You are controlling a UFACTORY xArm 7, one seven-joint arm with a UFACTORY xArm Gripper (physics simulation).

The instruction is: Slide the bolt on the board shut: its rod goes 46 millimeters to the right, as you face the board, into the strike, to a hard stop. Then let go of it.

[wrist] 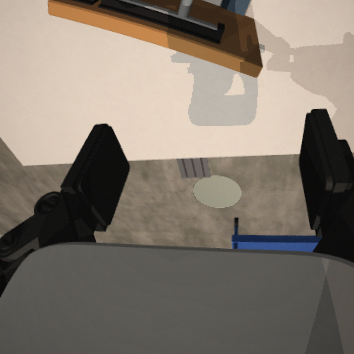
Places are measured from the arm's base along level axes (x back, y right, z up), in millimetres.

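Pixels of known places: gripper, fingertip midpoint: [205, 140].
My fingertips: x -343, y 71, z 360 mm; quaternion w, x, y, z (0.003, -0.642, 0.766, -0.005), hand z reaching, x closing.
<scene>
Ahead of a thing's pixels: the offset from my fingertips to its middle. "pt": to the spot under its first point. Level surfaces: height alone.
Part of the wooden board @(dx -7, dy +81, dz -302 mm) [150, 41] shows at the top of the wrist view, cut off by the frame's upper edge. The bolt's grey rod @(pt dx +9, dy +72, dz -238 mm) [159, 14] lies in a black housing @(pt dx -26, dy +33, dz -238 mm) [200, 31] on the board. A grey knob @(dx +6, dy +43, dz -249 mm) [185, 8] stands up from the rod. The strike cannot be made out for certain. My gripper [205, 140] is wide open with nothing between its fingers, and the board lies beyond the fingertips, apart from them.
The board rests on a pale table top @(dz -391 mm) [100, 100], whose edge runs across the middle. A blue piece @(pt dx -49, dy -7, dz -383 mm) [237, 6] shows behind the board. Beyond the table edge are a floor with a round pale disc [217, 191], a grey slatted patch [194, 168] and a blue frame [275, 243].
</scene>
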